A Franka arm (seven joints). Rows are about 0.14 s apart.
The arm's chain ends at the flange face. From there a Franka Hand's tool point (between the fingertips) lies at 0.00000 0.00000 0.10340 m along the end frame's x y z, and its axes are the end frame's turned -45 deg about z.
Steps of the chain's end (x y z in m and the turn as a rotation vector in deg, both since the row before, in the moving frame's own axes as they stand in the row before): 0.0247, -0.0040, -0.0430, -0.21, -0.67, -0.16; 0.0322, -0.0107, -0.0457, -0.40, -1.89, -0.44; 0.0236, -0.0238, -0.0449, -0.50, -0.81, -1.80; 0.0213, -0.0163, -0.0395, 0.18, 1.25, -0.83; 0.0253, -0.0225, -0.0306, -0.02, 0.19, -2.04
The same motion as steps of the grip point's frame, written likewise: 0.0192, 0.0141, -0.0430, 0.33, -0.62, -0.16; 0.0274, 0.0133, -0.0458, 1.05, -1.62, -0.44; 0.0318, -0.0005, -0.0449, 0.22, -0.93, -1.80; 0.0284, 0.0049, -0.0395, -0.76, 1.01, -0.83; 0.0340, 0.0022, -0.0306, -0.15, 0.12, -2.04
